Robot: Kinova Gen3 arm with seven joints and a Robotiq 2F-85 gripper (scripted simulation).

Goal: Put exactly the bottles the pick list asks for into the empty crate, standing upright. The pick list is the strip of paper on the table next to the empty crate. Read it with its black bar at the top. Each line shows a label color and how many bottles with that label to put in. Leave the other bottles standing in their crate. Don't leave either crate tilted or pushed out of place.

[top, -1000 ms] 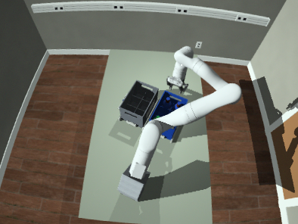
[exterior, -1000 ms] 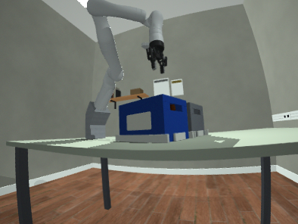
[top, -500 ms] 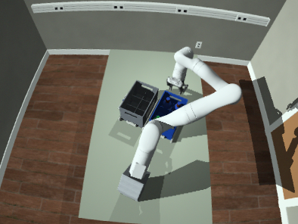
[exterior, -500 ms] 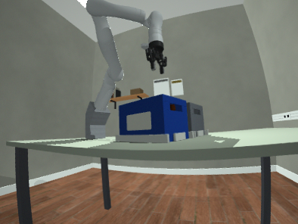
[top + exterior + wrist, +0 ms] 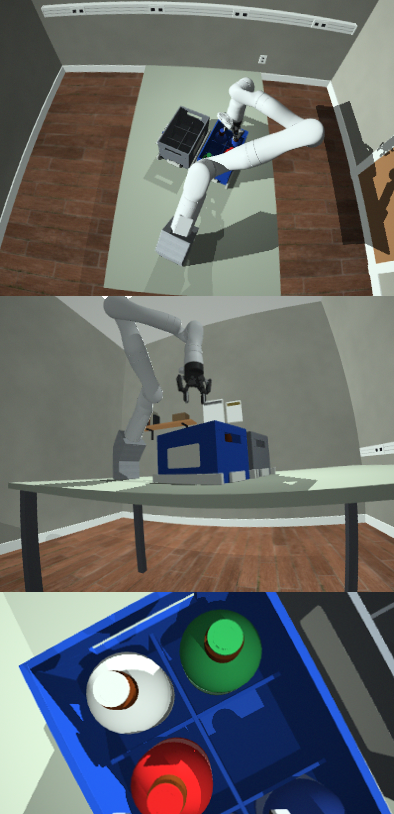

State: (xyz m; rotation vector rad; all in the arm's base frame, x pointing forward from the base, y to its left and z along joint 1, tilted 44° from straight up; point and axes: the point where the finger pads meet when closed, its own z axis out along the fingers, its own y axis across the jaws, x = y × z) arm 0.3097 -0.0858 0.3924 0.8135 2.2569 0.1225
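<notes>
My hand is 9 cm past the white bottle and 21 cm above it. Round my hand: green-capped bottle: 6 cm behind, 9 cm to the left, 21 cm below; then red-capped bottle: 1 cm behind, 3 cm to the right, 21 cm below; then blue crate: 1 cm ahead, 2 cm to the left, 21 cm below.
</notes>
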